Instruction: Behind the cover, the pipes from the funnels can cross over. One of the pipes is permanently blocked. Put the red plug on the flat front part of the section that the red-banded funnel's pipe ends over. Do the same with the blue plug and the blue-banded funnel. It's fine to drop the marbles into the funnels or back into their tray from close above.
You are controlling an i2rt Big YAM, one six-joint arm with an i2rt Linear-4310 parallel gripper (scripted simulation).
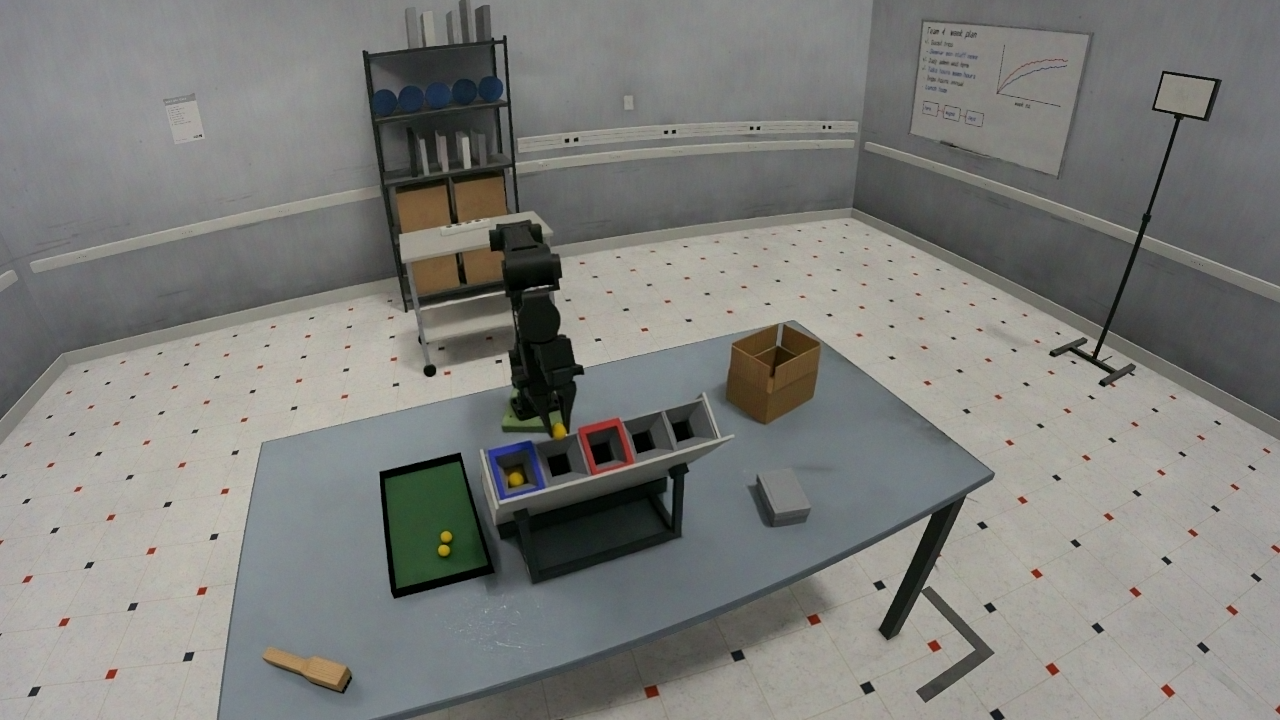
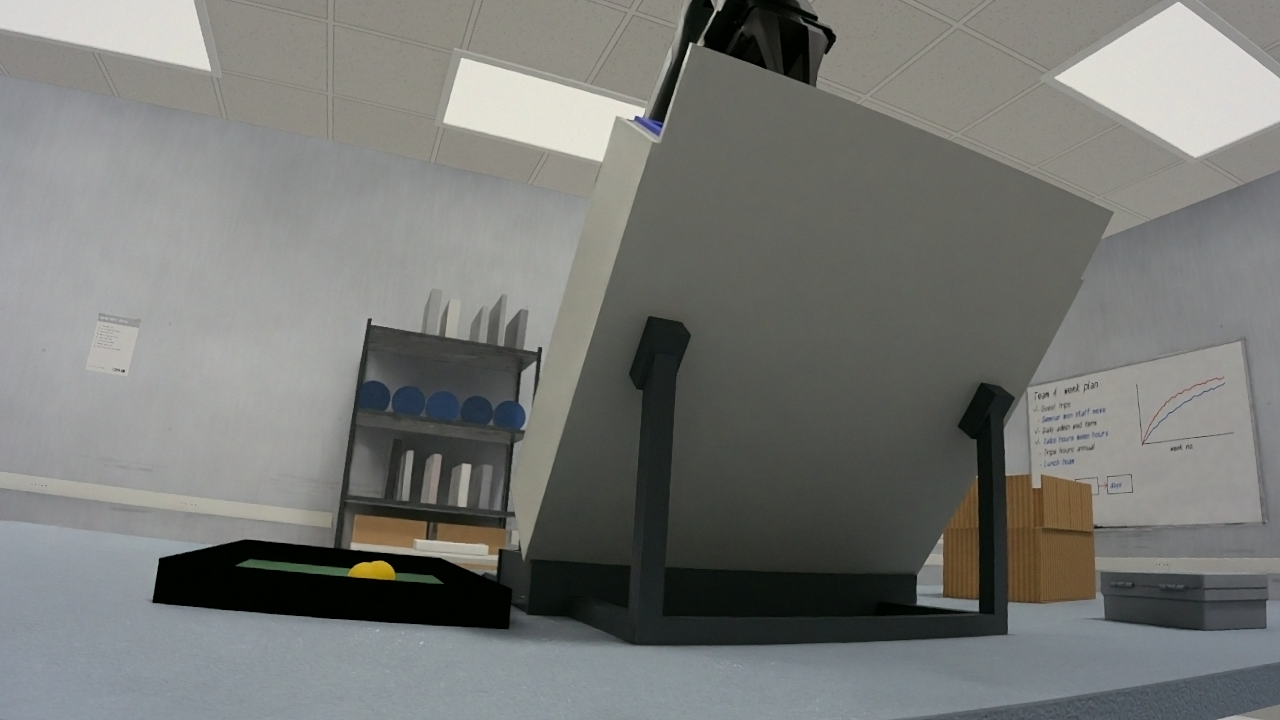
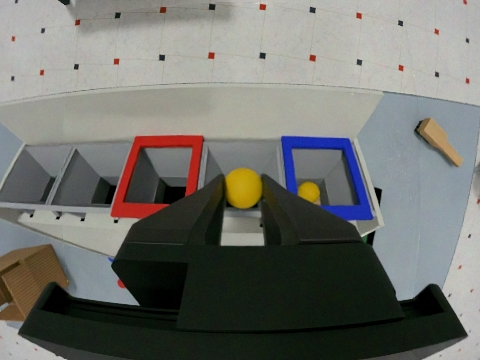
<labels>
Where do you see a green tray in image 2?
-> At 215, 581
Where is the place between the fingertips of my gripper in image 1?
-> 559, 435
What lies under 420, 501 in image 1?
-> A green tray.
</labels>
